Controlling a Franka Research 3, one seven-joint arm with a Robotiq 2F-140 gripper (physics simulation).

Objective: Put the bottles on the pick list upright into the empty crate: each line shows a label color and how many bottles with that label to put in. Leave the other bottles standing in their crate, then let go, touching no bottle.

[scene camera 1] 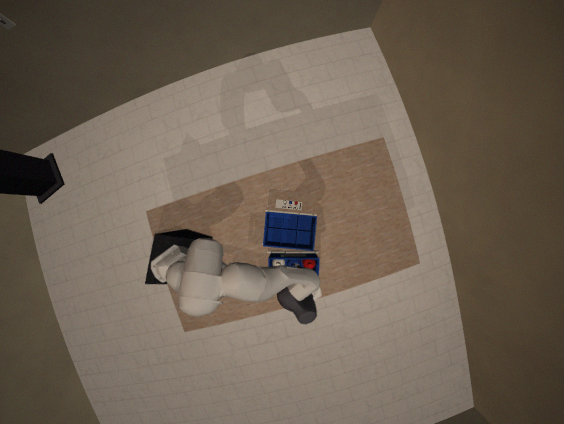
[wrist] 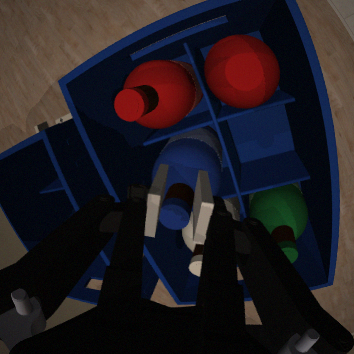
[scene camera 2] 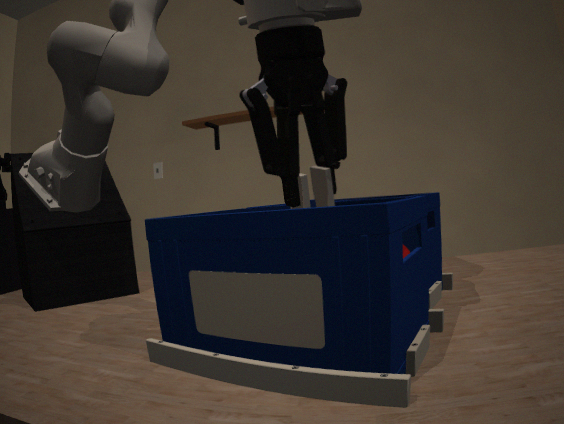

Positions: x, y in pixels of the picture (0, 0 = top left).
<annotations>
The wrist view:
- gripper: 180, 182
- blue bottle: 185, 153
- green bottle: 282, 210
</annotations>
